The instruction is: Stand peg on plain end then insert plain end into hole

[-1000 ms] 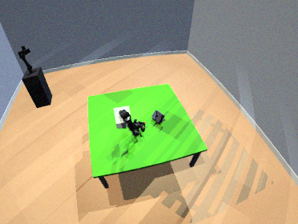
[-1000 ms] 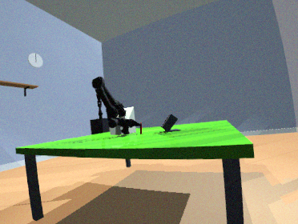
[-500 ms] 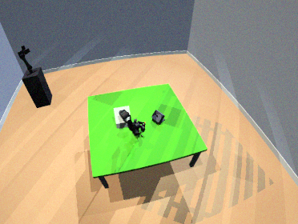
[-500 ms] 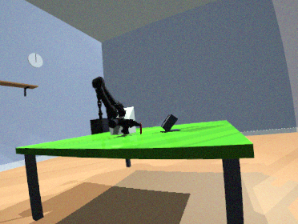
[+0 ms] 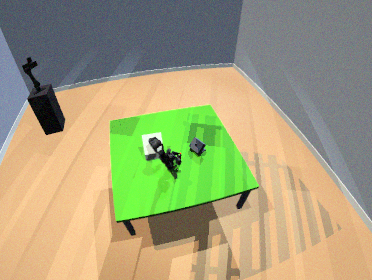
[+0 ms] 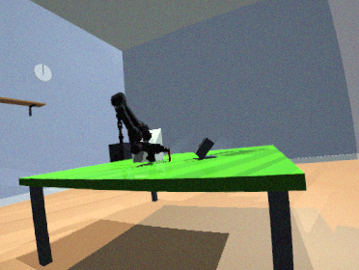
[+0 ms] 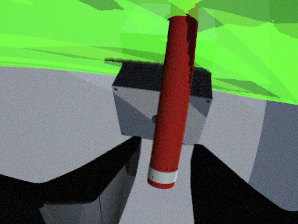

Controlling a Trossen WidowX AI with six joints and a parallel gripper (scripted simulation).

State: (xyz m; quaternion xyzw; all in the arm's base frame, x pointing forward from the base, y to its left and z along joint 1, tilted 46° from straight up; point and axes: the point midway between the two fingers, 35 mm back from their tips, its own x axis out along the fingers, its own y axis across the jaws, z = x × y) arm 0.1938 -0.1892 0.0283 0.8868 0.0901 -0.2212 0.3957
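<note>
Now: gripper tip 10 mm above the red peg. Round my gripper tip: sloped panel 190 mm ahead, 60 mm to the left.
</note>
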